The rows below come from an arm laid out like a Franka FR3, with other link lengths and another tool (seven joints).
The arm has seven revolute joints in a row. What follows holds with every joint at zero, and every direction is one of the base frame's.
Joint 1 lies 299.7 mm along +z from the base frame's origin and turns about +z.
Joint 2 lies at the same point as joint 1 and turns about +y.
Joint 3 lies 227.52 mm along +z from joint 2 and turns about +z.
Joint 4 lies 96.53 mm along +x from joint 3 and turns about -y.
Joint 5 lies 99.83 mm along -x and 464.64 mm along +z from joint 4 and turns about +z.
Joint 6 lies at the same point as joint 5 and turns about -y.
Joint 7 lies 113.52 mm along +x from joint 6 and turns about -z.
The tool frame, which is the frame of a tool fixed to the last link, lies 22 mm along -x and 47 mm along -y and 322.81 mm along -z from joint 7; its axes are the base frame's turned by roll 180, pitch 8.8 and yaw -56 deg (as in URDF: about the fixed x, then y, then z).
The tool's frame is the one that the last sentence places.
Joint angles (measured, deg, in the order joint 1, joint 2, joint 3, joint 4, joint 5, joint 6, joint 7), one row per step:
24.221 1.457 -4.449 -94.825 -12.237 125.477 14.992
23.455 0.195 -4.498 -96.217 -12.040 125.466 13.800
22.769 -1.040 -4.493 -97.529 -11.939 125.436 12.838
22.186 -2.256 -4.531 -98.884 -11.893 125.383 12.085
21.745 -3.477 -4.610 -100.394 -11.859 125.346 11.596
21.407 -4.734 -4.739 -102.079 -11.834 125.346 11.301
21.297 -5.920 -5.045 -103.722 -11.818 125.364 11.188
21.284 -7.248 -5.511 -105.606 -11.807 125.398 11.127
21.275 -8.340 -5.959 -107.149 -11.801 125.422 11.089
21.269 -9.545 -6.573 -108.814 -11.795 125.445 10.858
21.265 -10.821 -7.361 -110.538 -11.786 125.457 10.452
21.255 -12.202 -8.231 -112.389 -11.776 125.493 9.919
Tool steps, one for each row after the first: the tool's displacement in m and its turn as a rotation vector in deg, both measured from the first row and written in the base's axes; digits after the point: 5 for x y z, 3 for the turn. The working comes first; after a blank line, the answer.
Tool pose at each row, in the base's axes (x y z in m, rotation vector in deg; the steps are taken from these numbers as rounded here):
0.78512 0.19237 0.34384 -149.341 61.691 -29.688
0.78330 0.17967 0.34445 -149.873 61.526 -29.616
0.78098 0.16870 0.34553 -150.313 61.410 -29.604
0.77801 0.15843 0.34560 -150.712 61.469 -29.513
0.77399 0.14954 0.34370 -151.050 61.723 -29.225
0.76909 0.14141 0.34008 -151.334 62.142 -28.782
0.76405 0.13417 0.33587 -151.496 62.696 -28.274
0.75811 0.12602 0.33046 -151.625 63.407 -27.632
0.75321 0.11861 0.32592 -151.675 64.085 -27.087
0.74814 0.10908 0.32123 -151.778 64.751 -26.516
0.74299 0.09748 0.31647 -151.897 65.433 -25.913
0.73738 0.08500 0.31135 -152.035 66.053 -25.253

-0.00182 -0.01270 0.00061 -0.389 0.234 0.179
-0.00414 -0.02367 0.00169 -0.734 0.405 0.306
-0.00711 -0.03394 0.00176 -1.045 0.642 0.319
-0.01113 -0.04283 -0.00014 -1.261 1.004 0.217
-0.01603 -0.05096 -0.00376 -1.402 1.466 0.016
-0.02107 -0.05820 -0.00797 -1.442 1.940 -0.281
-0.02701 -0.06635 -0.01338 -1.434 2.511 -0.671
-0.03191 -0.07376 -0.01792 -1.396 2.987 -1.060
-0.03698 -0.08329 -0.02261 -1.394 3.497 -1.431
-0.04213 -0.09489 -0.02737 -1.401 4.037 -1.807
-0.04774 -0.10737 -0.03249 -1.394 4.603 -2.132

